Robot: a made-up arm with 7 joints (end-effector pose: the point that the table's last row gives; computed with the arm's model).
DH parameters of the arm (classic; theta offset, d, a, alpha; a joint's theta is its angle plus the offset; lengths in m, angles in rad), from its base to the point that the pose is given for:
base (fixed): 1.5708 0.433 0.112 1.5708
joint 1: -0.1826 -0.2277 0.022 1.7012
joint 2: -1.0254 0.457 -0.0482 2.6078
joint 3: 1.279 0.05 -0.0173 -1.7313
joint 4: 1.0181 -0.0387 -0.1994 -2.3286
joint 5: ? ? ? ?
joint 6: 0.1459 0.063 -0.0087 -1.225
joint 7: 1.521 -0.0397 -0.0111 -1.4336
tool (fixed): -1.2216 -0.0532 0 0
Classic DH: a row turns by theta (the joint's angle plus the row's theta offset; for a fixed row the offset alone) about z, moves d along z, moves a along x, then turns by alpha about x.
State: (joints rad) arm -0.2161 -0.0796 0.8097 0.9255 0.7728 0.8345 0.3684
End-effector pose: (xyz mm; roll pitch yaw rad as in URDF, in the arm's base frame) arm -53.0 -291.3 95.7 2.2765 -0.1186 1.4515
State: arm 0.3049 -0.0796 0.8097 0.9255 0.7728 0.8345 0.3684
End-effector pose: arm -53.0 -69.9 -60.3 2.3501 -0.6353 1.4234
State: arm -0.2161 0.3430 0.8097 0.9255 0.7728 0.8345 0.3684
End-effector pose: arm -180.3 -352.0 139.4 2.1047 -0.1147 1.0844
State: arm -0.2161 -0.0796 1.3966 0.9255 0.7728 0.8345 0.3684
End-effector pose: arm 33.6 -144.2 117.0 2.2444 -0.0457 2.0357
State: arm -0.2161 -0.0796 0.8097 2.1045 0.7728 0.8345 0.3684
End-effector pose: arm -69.6 -177.6 -160.4 2.8648 -1.2364 0.9547
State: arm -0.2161 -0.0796 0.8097 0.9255 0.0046 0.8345 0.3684
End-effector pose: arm -28.7 -282.6 130.3 1.8645 -0.7400 1.3602
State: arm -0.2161 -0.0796 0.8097 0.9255 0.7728 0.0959 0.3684
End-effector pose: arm -18.0 -313.7 79.9 2.1261 -0.3363 2.1781
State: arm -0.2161 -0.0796 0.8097 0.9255 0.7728 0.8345 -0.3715
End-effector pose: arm -57.3 -300.4 58.1 1.5533 -0.1081 1.7181
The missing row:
joint 5: 1.2147 -0.3167 -0.1 1.5708
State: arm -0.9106 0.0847 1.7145 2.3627 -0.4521 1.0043 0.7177
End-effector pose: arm 9.9 -386.3 95.0 -2.5602 -0.7291 0.1239
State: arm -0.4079 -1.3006 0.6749 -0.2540 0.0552 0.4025 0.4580
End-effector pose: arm -1.4 154.4 169.6 2.3686 0.1092 2.9832
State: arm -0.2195 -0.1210 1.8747 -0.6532 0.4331 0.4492 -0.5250
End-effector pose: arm -199.7 170.1 298.6 2.3462 1.0342 -2.2864
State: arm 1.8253 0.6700 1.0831 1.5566 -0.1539 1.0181 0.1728
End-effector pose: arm -170.8 638.5 170.9 -2.1703 0.3295 -1.5444
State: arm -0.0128 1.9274 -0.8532 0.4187 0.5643 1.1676 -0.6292
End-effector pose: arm -450.5 298.7 -44.4 1.7532 0.0356 -2.0064
